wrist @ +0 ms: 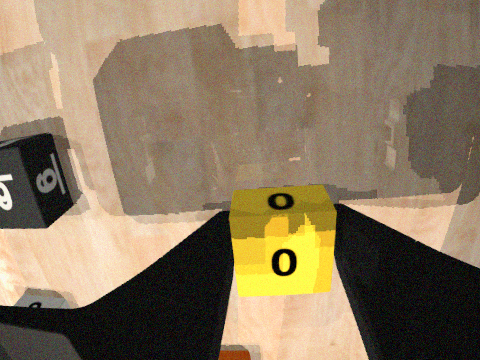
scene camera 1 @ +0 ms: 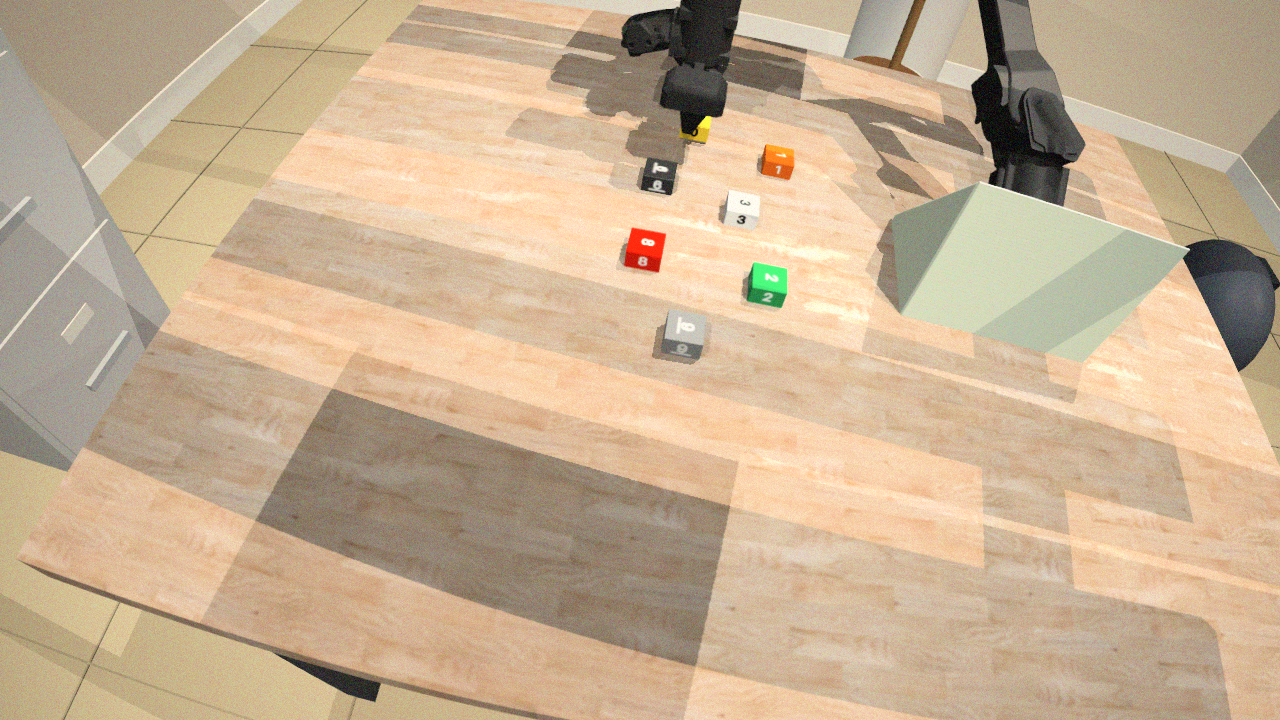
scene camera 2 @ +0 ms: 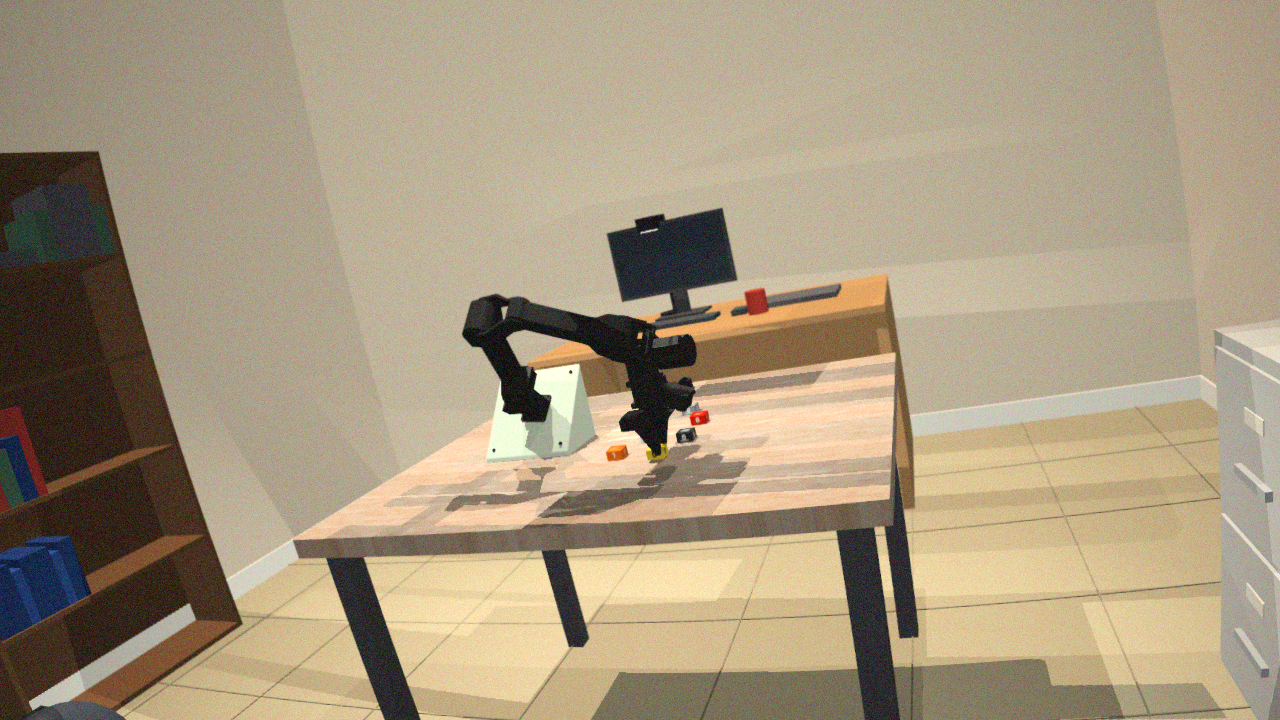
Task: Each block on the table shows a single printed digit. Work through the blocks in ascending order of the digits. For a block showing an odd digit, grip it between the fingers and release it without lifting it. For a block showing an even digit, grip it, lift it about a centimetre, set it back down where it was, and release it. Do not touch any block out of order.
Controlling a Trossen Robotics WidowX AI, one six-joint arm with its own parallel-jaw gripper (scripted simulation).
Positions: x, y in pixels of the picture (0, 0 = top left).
Labels:
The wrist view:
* my gripper: 281, 220
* yellow block: 282, 238, held by my gripper
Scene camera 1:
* my gripper: 688, 124
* red block: 645, 248
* grey block: 684, 332
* green block: 767, 285
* white block: 741, 209
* orange block: 777, 161
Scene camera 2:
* my gripper: 661, 452

